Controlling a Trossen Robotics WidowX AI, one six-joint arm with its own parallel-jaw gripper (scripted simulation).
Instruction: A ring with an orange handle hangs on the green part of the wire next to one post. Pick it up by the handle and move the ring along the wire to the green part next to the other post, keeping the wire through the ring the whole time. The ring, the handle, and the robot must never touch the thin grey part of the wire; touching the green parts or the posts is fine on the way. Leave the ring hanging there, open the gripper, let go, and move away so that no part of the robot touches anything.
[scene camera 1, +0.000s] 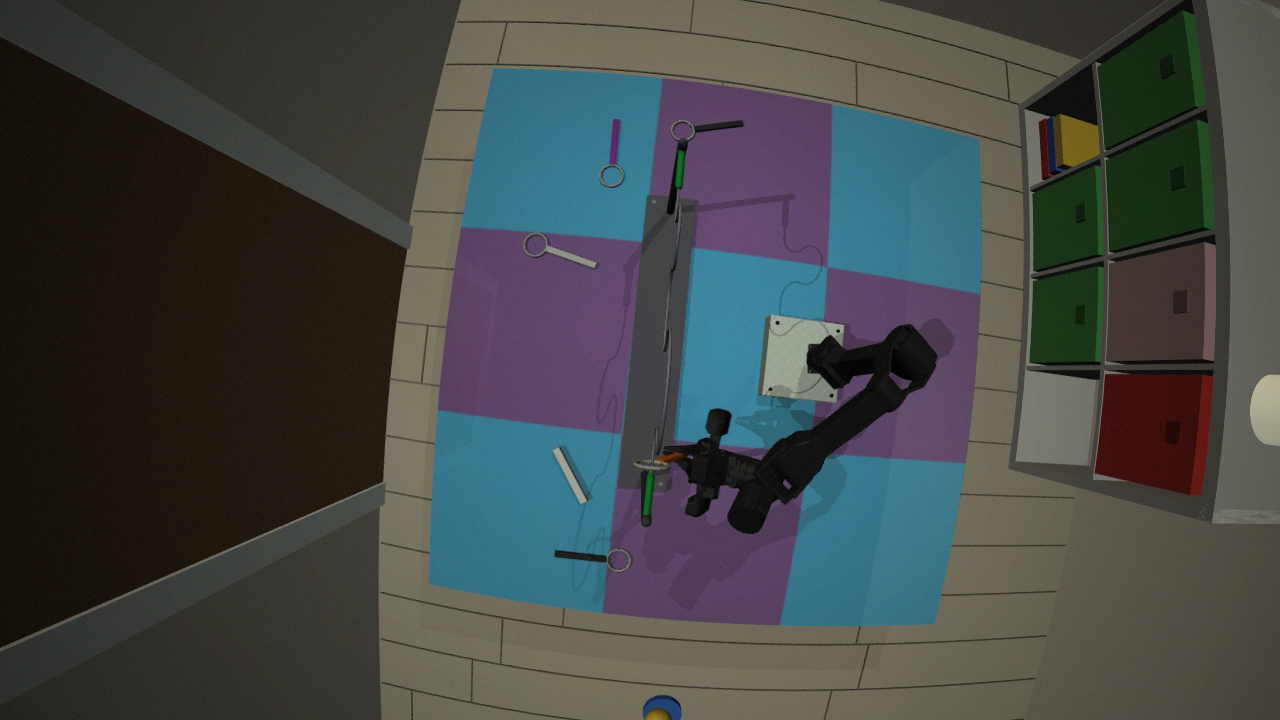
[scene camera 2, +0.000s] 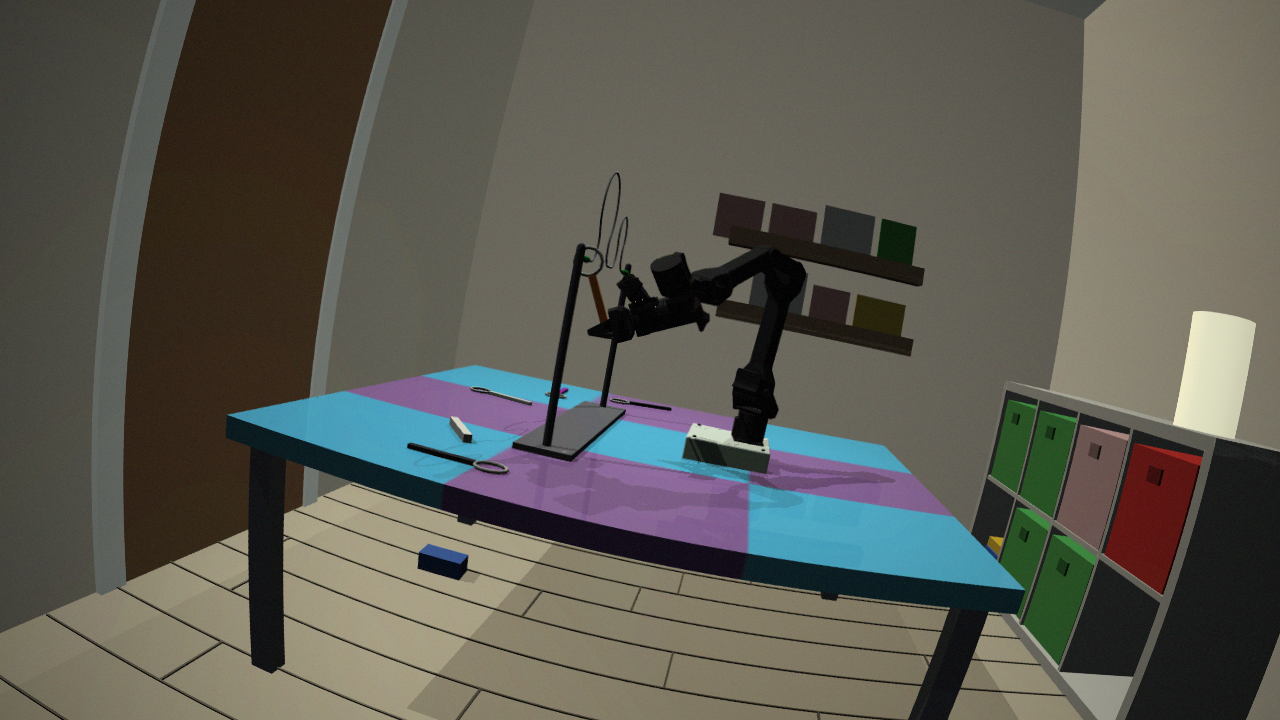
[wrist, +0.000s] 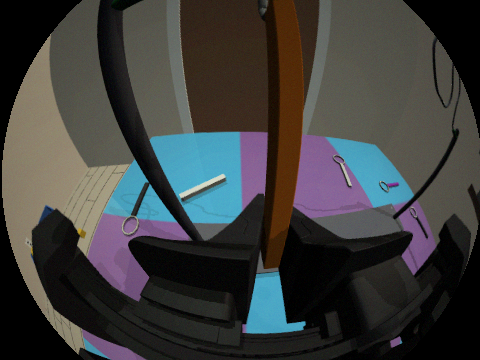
my gripper: scene camera 1; scene camera 2 588, 332; wrist
same spot on my gripper: (scene camera 1: 704, 445) = (wrist: 404, 275)
